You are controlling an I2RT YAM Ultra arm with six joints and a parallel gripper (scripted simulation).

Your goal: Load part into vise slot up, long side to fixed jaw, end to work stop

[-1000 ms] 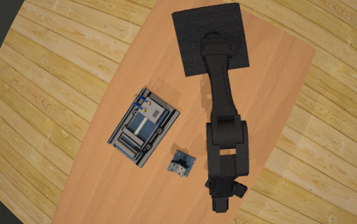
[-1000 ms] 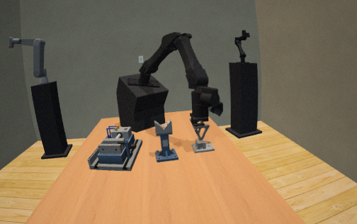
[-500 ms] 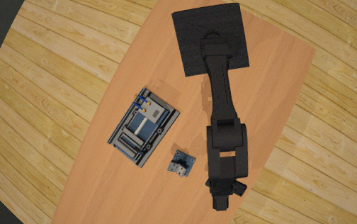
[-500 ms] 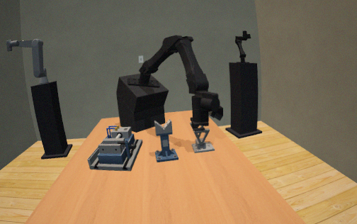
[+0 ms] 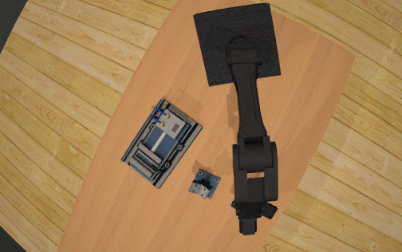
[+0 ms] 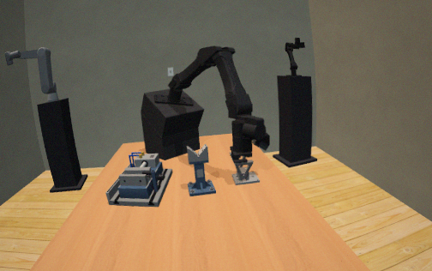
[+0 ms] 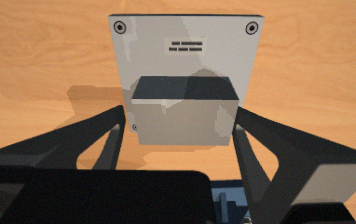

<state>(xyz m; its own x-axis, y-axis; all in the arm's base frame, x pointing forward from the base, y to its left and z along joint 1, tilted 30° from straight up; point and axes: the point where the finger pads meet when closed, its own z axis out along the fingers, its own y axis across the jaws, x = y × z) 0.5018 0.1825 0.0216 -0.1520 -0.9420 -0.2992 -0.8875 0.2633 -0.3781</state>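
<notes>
My gripper is now 1 cm short of the part and 1 cm above it. Also, from my hand: black rod: 3 cm ahead, 34 cm to the right, 6 cm above; infeed plate: 1 cm ahead, 1 cm to the left, 2 cm below; vise: 5 cm behind, 37 cm to the right, 1 cm above.
</notes>
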